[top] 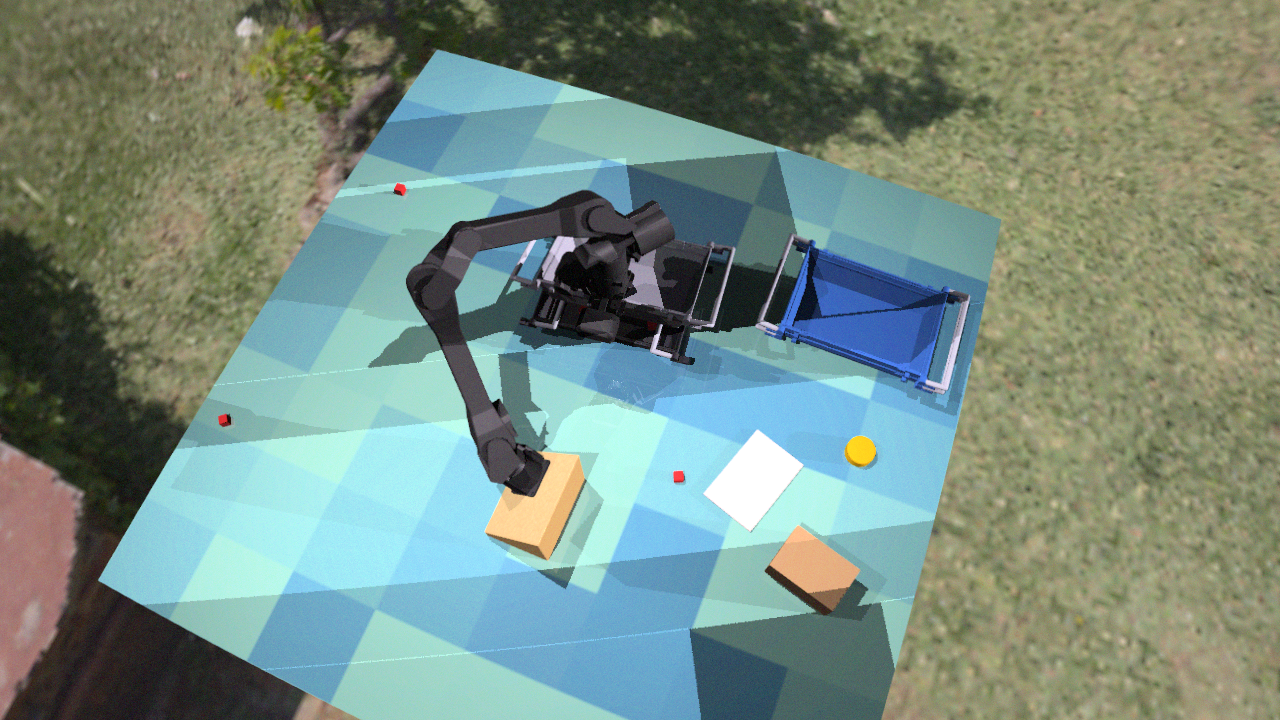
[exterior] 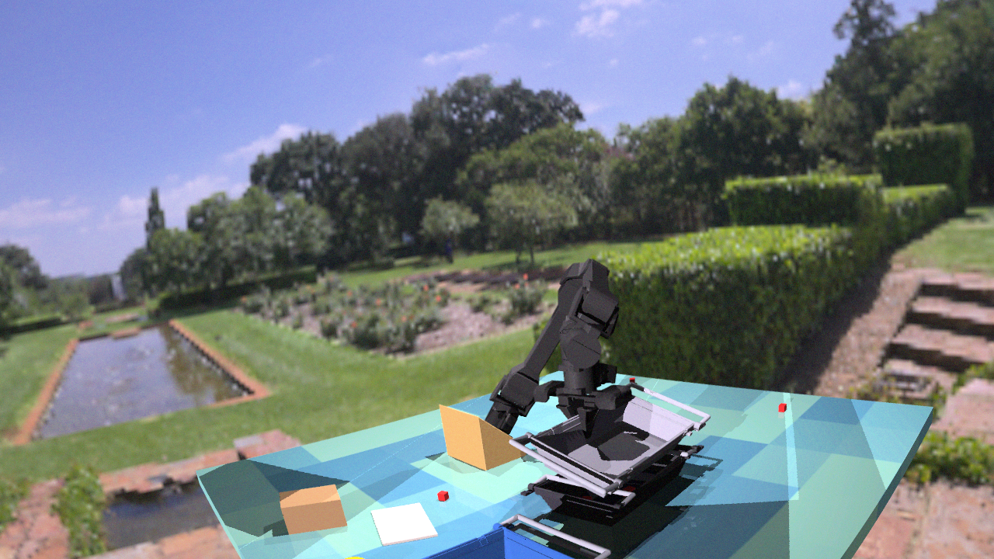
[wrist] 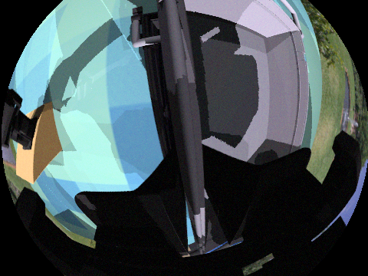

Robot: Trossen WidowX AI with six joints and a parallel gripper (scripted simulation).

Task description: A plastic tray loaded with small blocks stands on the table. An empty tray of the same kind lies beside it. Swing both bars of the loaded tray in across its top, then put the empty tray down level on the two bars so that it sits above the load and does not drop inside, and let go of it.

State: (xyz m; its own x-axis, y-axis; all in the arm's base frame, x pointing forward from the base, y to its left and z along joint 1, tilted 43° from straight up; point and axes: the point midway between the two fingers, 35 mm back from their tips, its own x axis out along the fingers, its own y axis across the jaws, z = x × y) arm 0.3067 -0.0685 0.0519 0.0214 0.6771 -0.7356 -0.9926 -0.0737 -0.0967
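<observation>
The grey tray lies 80 mm ahead of my gripper tip, 10 mm to the left of it and 10 mm above it. Round my gripper tip: yellow disc (480 mm to the right, 110 mm below, 40 mm behind); then white flat plate (320 mm to the right, 160 mm behind, 110 mm below); then brown box (460 mm to the right, 270 mm behind, 90 mm below).
</observation>
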